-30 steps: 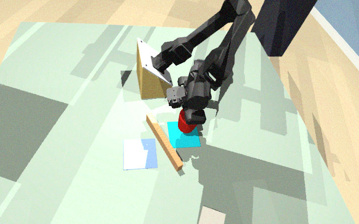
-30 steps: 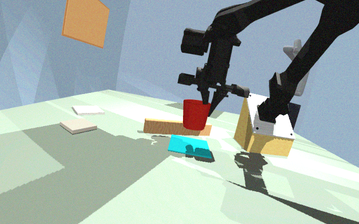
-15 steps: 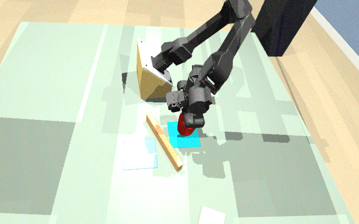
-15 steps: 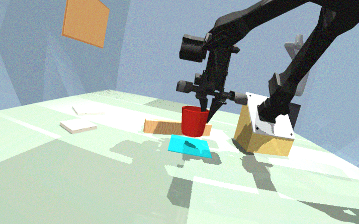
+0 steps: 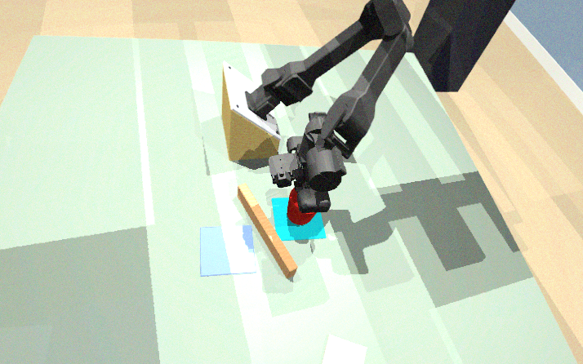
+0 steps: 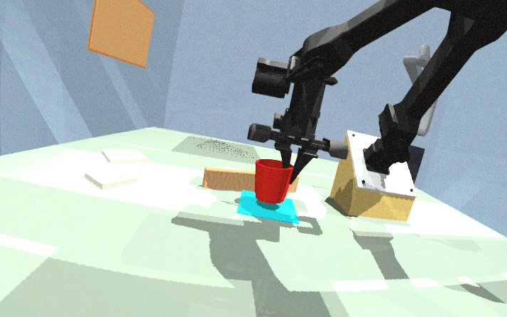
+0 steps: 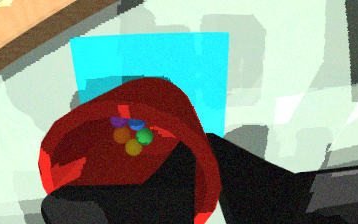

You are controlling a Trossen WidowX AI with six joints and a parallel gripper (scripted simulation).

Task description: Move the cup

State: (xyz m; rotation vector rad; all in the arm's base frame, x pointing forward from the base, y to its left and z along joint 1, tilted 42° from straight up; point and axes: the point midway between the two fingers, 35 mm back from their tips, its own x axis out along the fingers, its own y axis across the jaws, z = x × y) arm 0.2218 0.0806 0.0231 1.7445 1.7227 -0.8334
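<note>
Now: gripper tip 90 mm to the left of the wooden bar, 60 mm short of it and 40 mm above it. From my gripper tip the other things lie so: pale blue pad (170 mm to the right, 90 mm ahead, 60 mm below); then red cup (30 mm ahead).
</note>
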